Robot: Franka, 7 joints.
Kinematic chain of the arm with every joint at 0, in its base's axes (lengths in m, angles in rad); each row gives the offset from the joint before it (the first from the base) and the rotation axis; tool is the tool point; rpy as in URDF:
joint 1: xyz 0 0 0.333 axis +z
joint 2: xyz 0 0 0 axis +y
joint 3: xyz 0 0 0.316 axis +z
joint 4: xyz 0.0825 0 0 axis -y
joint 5: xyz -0.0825 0 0.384 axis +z
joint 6: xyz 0 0 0 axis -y
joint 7: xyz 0.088 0 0 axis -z
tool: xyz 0 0 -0.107 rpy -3.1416 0 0
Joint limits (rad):
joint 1: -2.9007..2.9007
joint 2: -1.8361..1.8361
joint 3: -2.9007..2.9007
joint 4: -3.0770..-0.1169
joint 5: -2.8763..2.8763
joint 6: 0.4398..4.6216
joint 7: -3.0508..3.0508
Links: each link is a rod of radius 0.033 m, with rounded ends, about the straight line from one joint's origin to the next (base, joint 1, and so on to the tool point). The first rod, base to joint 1, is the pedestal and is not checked.
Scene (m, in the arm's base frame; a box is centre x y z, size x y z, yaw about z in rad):
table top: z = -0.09
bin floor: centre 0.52 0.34 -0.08 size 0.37 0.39 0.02 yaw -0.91
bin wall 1: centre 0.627 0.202 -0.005 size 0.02 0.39 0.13 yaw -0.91
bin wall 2: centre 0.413 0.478 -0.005 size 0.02 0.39 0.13 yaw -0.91
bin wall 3: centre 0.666 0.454 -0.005 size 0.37 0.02 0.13 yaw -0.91
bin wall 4: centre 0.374 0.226 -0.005 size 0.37 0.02 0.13 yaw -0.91
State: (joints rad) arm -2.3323 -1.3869 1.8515 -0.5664 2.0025 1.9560 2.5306
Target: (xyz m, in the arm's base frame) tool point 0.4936 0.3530 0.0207
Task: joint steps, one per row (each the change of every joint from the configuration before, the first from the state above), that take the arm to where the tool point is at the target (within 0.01 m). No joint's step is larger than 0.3 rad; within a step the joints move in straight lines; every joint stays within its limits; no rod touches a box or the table.
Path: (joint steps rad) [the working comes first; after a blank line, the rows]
Joints at the target: -1.8882 -1.3522 2.1996 -1.5579 1.6180 1.3839 2.5306
Straight joint move there: clear.

1: 0.1110 0.0087 0.0870 -0.2479 -0.0961 -0.1430 0.0000
2: 0.1111 0.0087 0.0871 -0.2479 -0.0961 -0.1431 0.0000
3: 0.1110 0.0086 0.0870 -0.2478 -0.0962 -0.1430 0.0000
4: 0.1110 0.0087 0.0870 -0.2479 -0.0961 -0.1430 0.0000

